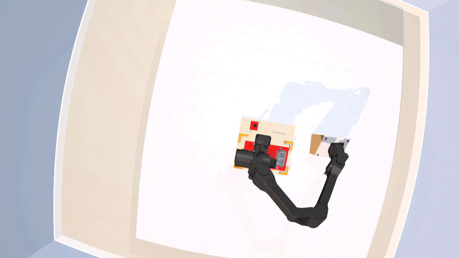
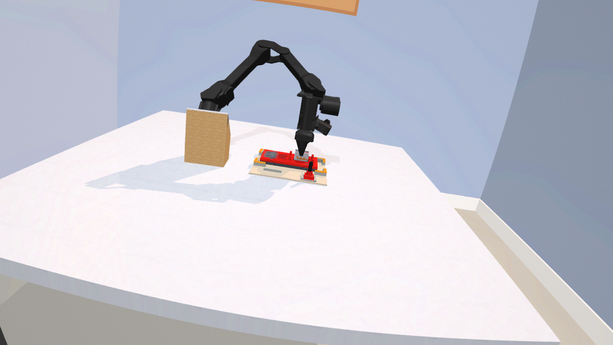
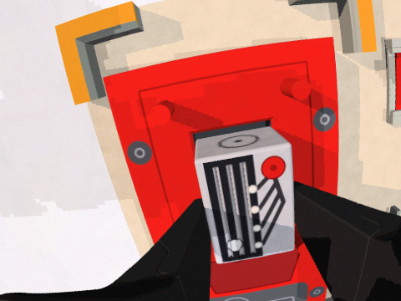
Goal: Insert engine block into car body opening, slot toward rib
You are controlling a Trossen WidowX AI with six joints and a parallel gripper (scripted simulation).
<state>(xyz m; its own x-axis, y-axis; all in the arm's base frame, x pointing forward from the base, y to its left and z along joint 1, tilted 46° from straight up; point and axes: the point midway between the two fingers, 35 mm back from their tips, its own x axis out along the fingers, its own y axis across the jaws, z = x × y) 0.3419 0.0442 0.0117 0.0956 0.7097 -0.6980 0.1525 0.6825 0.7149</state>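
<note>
Now: gripper tip 1 cm above the grey engine block. The rest, counted from my gripper tip: tan board (3 cm below, 3 cm behind, 2 cm to the right).
</note>
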